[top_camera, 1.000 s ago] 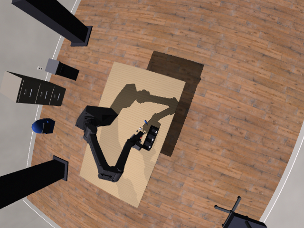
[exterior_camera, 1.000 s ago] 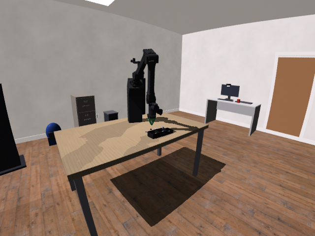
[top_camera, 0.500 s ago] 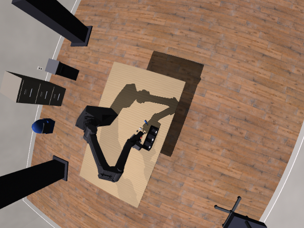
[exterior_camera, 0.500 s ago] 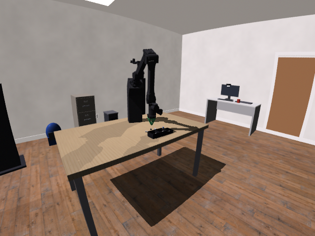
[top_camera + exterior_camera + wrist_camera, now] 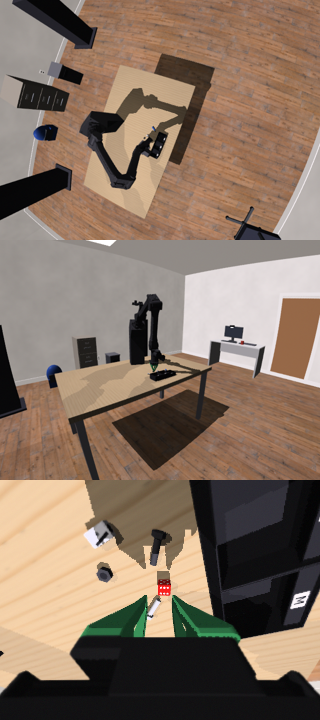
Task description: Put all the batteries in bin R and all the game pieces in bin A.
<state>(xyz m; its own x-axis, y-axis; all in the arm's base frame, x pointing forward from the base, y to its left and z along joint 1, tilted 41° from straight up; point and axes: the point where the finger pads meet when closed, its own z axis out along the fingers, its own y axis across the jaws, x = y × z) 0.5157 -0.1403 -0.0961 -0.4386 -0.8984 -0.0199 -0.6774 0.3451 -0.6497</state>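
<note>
My gripper is now 4 cm above the red die. Round my hand: black nut-like piece: 5 cm behind, 5 cm to the left, 4 cm below; black bolt: 3 cm ahead, 5 cm to the left, 4 cm below; silver bolt: 4 cm behind, 3 cm to the right, 4 cm below.
</note>
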